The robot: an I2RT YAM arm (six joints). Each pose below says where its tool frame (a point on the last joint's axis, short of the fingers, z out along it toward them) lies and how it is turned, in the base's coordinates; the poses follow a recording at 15 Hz.
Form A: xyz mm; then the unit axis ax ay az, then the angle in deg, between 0 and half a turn.
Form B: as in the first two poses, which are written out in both.
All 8 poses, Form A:
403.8, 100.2, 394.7, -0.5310, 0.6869, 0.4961, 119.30
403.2, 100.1, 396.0, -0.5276, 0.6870, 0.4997, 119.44
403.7, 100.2, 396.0, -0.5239, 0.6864, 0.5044, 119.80
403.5, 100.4, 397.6, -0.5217, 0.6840, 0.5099, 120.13
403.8, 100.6, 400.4, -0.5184, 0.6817, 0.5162, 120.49
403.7, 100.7, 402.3, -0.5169, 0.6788, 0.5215, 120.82
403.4, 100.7, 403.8, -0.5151, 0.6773, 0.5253, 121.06
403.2, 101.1, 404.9, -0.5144, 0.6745, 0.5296, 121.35
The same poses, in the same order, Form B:
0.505, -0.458, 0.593, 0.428, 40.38, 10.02, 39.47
0.504, -0.456, 0.593, 0.432, 40.32, 10.01, 39.60
0.502, -0.453, 0.594, 0.436, 40.37, 10.02, 39.60
0.499, -0.452, 0.593, 0.442, 40.35, 10.04, 39.76
0.496, -0.450, 0.592, 0.448, 40.38, 10.06, 40.04
0.494, -0.450, 0.590, 0.454, 40.37, 10.07, 40.23
0.492, -0.448, 0.590, 0.457, 40.34, 10.07, 40.38
0.490, -0.448, 0.588, 0.462, 40.32, 10.11, 40.49

